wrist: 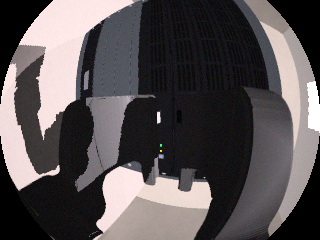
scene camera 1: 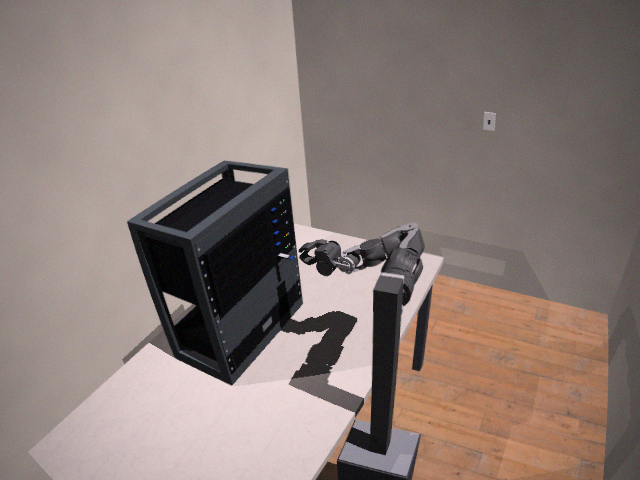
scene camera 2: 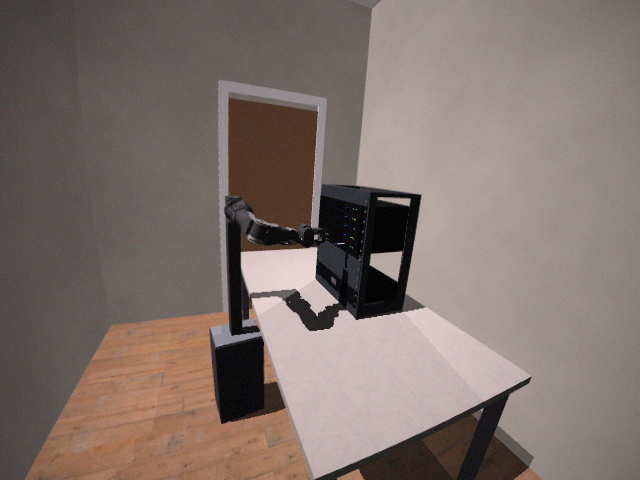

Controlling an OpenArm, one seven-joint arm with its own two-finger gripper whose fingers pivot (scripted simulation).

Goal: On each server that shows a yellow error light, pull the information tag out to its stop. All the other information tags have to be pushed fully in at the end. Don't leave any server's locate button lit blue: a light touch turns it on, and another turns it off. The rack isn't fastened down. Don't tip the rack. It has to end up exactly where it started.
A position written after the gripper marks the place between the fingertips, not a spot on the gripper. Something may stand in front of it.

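The robot's gripper (scene camera 1: 302,250) is in sight, and the wrist view, too, shows the gripper (wrist: 171,143).
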